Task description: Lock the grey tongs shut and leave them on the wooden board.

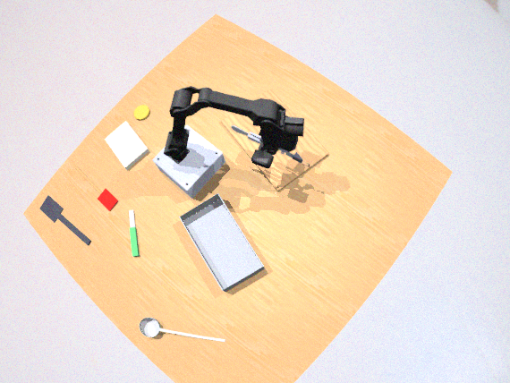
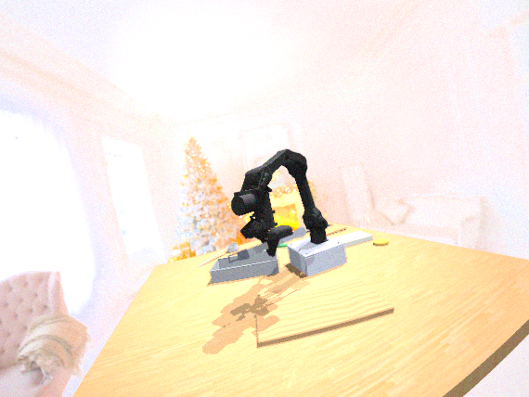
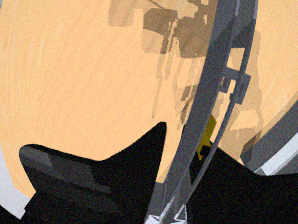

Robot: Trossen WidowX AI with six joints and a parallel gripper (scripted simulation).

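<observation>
Now: the yellow slider 4 cm above my gripper tip and 2 cm ahead of it. Round my gripper tip: wooden board: 15 cm below, 10 cm to the left, 8 cm behind; then white block: 54 cm behind, 28 cm to the right, 14 cm below; then roasting tin: 33 cm to the right, 13 cm below, 3 cm ahead.
</observation>
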